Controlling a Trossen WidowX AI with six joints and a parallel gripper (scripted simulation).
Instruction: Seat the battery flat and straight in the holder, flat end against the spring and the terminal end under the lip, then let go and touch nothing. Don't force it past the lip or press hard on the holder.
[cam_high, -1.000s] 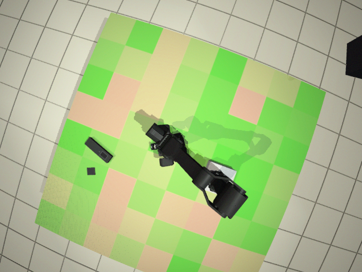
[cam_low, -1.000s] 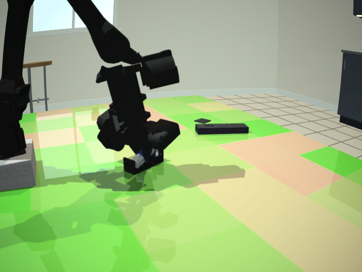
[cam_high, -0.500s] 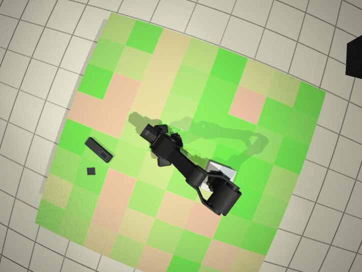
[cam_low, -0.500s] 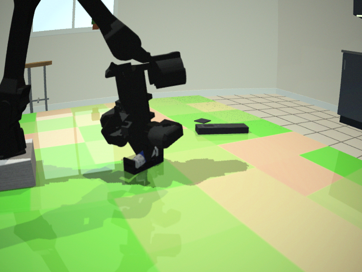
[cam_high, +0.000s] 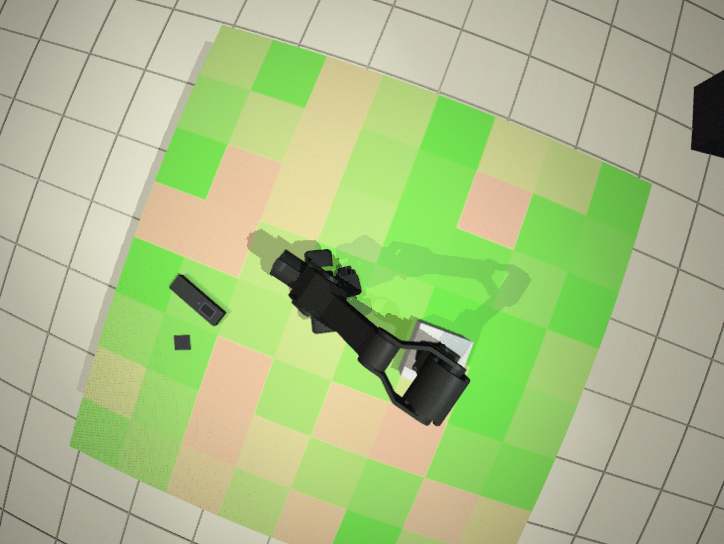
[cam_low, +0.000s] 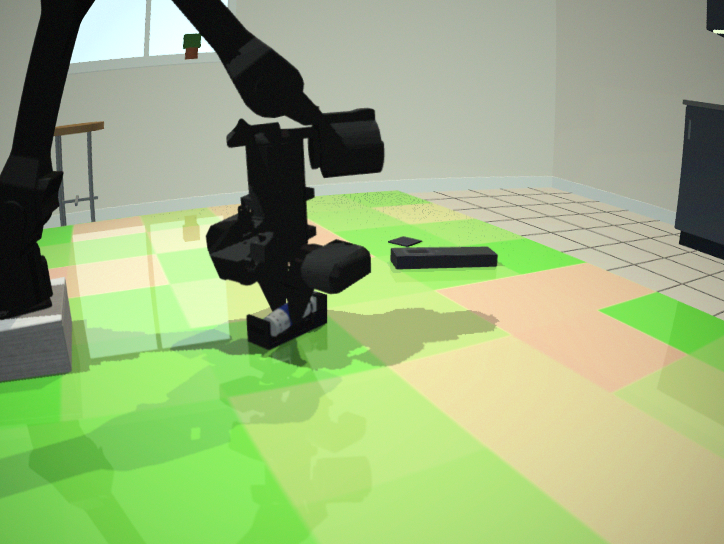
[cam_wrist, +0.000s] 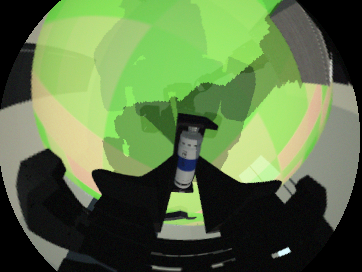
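Right now my gripper tip is 10 mm below the battery. Round my gripper tip: flat black square: 360 mm ahead, 200 mm to the left, 10 mm below; long black box: 320 mm ahead, 80 mm to the left.
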